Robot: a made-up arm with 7 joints. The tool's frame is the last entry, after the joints. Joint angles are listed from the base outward.
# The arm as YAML. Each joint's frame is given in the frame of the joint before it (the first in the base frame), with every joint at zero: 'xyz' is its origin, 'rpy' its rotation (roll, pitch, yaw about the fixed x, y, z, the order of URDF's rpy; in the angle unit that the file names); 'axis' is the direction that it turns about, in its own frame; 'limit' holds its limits. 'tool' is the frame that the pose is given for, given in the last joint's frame.
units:
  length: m
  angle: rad
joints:
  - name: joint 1
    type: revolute
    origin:
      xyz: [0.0, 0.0, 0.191]
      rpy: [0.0, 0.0, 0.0]
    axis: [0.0, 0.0, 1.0]
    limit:
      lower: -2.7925
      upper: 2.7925
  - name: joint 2
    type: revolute
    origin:
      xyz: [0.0, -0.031, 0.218]
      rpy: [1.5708, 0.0, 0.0]
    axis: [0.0, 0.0, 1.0]
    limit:
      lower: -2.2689
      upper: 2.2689
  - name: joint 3
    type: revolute
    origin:
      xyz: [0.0, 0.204, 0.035]
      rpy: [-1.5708, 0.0, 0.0]
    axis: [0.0, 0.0, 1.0]
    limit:
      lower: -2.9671
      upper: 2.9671
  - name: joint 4
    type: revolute
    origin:
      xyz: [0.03, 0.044, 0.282]
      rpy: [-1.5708, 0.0, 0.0]
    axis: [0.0, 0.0, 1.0]
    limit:
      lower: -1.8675
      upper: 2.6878
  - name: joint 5
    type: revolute
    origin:
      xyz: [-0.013, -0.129, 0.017]
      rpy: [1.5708, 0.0, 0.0]
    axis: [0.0, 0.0, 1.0]
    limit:
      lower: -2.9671
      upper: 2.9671
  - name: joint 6
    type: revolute
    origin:
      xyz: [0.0, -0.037, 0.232]
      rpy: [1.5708, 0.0, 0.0]
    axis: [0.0, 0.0, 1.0]
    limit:
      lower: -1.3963
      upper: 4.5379
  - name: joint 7
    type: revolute
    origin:
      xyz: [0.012, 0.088, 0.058]
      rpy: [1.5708, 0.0, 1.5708]
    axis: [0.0, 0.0, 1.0]
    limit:
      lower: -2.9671
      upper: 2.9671
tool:
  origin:
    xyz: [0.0, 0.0, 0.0]
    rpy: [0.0, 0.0, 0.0]
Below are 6 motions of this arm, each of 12 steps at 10 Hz.
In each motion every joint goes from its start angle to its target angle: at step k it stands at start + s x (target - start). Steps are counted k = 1, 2, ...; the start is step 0. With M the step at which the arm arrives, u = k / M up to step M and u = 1 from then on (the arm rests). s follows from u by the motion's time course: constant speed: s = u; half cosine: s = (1 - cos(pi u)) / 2; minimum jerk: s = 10 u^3 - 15 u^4 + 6 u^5.
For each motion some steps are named. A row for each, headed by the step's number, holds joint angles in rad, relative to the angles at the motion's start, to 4 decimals.
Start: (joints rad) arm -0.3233 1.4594 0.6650 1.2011 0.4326 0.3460 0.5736
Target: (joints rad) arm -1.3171 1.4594 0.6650 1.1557 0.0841 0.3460 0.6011
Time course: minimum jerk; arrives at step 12
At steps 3, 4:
3: -0.1029 0.0000 0.0000 -0.0047 -0.0361 0.0000 0.0028
4: -0.2086 0.0000 0.0000 -0.0095 -0.0731 0.0000 0.0058

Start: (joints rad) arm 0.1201 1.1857 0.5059 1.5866 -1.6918 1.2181 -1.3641
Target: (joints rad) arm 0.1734 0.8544 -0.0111 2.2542 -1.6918 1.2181 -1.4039
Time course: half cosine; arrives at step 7
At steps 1, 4, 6, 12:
1: 0.0026 -0.0164 -0.0256 0.0331 0.0000 0.0000 -0.0020
4: 0.0326 -0.2025 -0.3160 0.4081 0.0000 0.0000 -0.0243
6: 0.0507 -0.3149 -0.4914 0.6345 0.0000 0.0000 -0.0378
12: 0.0533 -0.3313 -0.5170 0.6676 0.0000 0.0000 -0.0398

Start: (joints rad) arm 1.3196 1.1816 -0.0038 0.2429 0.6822 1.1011 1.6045
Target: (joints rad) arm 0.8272 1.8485 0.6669 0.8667 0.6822 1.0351 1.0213
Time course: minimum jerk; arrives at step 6
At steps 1, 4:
1: -0.0175 0.0237 0.0238 0.0221 0.0000 -0.0023 -0.0207
4: -0.3891 0.5269 0.5299 0.4929 0.0000 -0.0521 -0.4608

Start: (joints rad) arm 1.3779 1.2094 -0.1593 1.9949 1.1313 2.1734 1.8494
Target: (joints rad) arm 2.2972 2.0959 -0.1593 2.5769 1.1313 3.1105 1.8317
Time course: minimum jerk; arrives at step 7
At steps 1, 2, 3, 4, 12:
1: 0.0214 0.0206 0.0000 0.0135 0.0000 0.0218 -0.0004
2: 0.1330 0.1283 0.0000 0.0842 0.0000 0.1356 -0.0026
3: 0.3382 0.3261 0.0000 0.2141 0.0000 0.3447 -0.0065
4: 0.5811 0.5604 0.0000 0.3679 0.0000 0.5924 -0.0112
12: 0.9193 0.8865 0.0000 0.5820 0.0000 0.9371 -0.0177

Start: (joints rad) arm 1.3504 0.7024 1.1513 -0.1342 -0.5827 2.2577 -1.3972
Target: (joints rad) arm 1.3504 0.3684 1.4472 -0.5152 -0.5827 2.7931 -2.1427
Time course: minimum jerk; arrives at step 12
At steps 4, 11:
4: 0.0000 -0.0701 0.0621 -0.0800 0.0000 0.1124 -0.1565
11: 0.0000 -0.3323 0.2944 -0.3791 0.0000 0.5327 -0.7417

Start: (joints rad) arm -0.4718 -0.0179 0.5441 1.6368 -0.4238 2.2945 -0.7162
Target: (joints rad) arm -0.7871 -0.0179 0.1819 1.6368 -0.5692 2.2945 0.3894
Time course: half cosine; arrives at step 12
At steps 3, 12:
3: -0.0462 0.0000 -0.0530 0.0000 -0.0213 0.0000 0.1619
12: -0.3153 0.0000 -0.3622 0.0000 -0.1454 0.0000 1.1056

